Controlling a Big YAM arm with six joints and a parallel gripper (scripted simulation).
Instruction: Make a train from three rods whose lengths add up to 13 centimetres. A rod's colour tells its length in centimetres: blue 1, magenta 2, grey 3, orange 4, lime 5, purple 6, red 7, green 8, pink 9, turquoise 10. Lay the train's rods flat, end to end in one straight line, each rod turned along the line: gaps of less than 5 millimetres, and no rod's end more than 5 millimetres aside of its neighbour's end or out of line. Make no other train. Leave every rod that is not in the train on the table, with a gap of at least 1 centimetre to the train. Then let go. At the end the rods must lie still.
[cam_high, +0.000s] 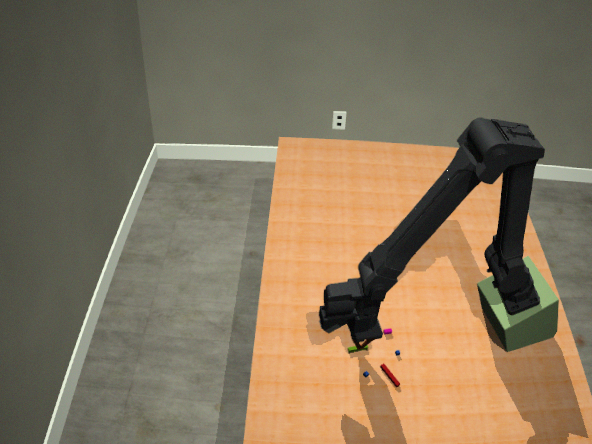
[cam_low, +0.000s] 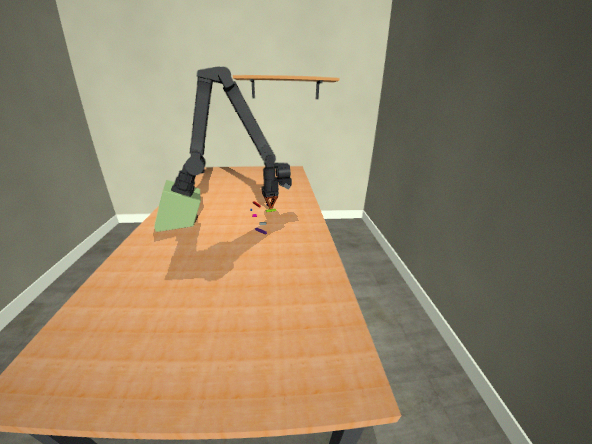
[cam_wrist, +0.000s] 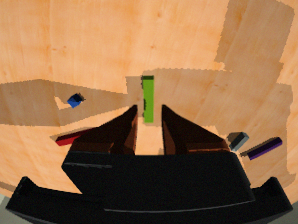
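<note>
My hand is 2 cm above the lime rod. The rest, counted from my hand: magenta rod 8 cm behind, 4 cm to the right, 2 cm below; then red rod 9 cm to the left, 6 cm behind, 2 cm below; then grey rod 13 cm to the right, 5 cm behind, 2 cm below.
</note>
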